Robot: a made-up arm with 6 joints.
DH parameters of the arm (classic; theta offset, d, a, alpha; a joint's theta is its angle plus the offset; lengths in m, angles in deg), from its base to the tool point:
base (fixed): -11.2 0 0.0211 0
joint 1: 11.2 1.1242 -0.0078 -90
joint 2: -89.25 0 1.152 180
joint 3: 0.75 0.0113 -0.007 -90
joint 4: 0 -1.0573 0.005 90
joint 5: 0 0.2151 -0.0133 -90
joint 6: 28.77 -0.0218 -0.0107 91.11
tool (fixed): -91.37 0.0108 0 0
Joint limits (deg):
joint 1: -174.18..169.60
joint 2: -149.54..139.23
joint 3: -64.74..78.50
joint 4: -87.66..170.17
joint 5: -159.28..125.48
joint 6: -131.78..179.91
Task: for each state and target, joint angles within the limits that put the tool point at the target. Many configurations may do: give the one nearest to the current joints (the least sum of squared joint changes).
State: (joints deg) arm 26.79 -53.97 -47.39 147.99 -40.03 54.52
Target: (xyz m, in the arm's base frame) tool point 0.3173 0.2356 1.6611
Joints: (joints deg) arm 12.52 -34.92 -64.53 145.81 -39.65 54.99
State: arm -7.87 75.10 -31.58 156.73 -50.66 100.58
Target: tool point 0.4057 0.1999 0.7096
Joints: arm 1.43 67.75 -64.39 164.38 -50.36 100.47
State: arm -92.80 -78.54 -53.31 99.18 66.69 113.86
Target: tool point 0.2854 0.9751 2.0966
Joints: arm -102.30 -95.78 -23.90 99.68 66.74 113.42
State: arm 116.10 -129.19 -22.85 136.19 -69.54 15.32
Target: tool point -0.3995 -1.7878 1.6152
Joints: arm 80.91 -106.19 16.09 133.68 -67.68 16.22
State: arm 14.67 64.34 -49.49 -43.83 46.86 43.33
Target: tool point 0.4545 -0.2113 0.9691
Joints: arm -1.03 38.44 -59.36 -39.15 47.99 43.88
